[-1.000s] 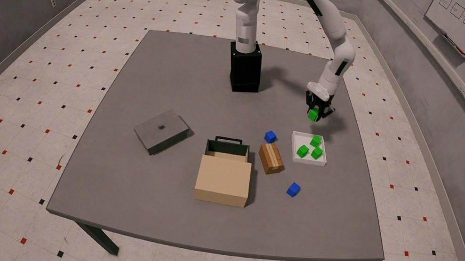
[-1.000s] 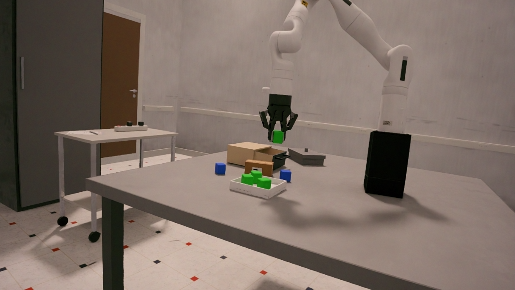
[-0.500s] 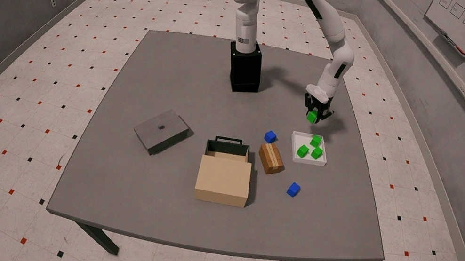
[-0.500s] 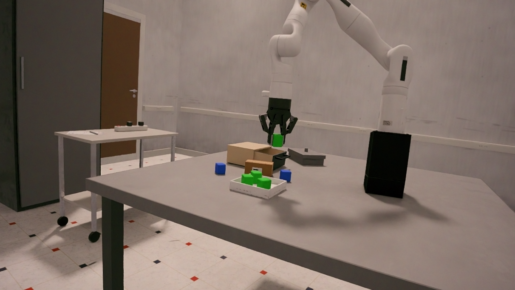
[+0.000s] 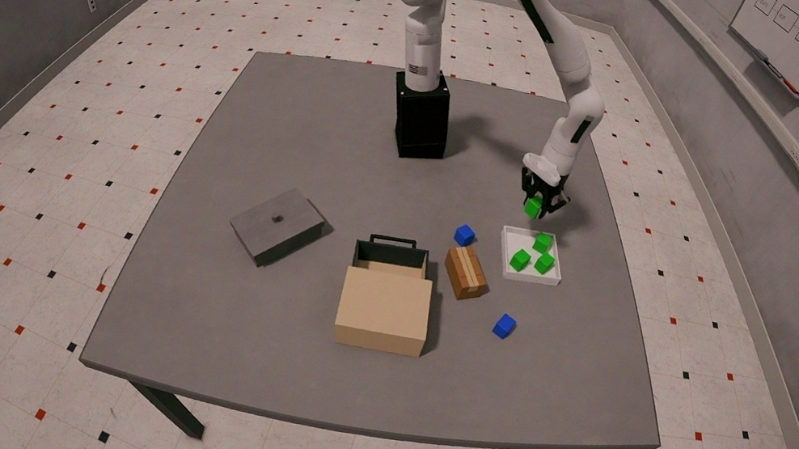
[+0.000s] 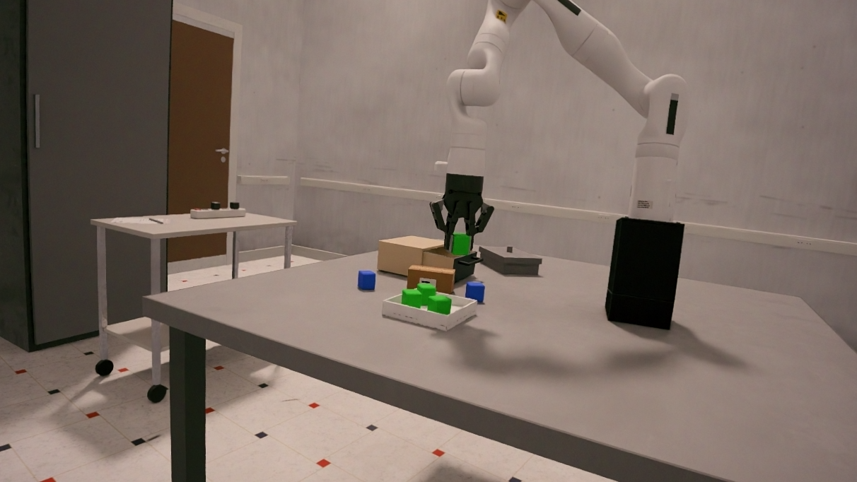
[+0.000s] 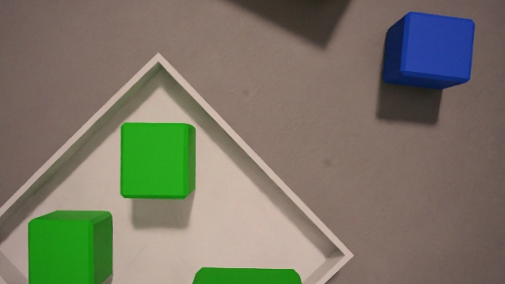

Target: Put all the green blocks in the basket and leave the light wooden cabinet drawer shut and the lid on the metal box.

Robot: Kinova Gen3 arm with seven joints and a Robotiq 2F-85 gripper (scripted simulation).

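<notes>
Right now the white basket is 3 cm ahead of my hand, 4 cm to the left of it and 14 cm below it. From my hand the other things lie so: light wooden cabinet: 28 cm ahead, 26 cm to the right, 11 cm below; brown cardboard box: 15 cm ahead, 11 cm to the right, 11 cm below; drawer: 22 cm ahead, 27 cm to the right, 11 cm below.
</notes>
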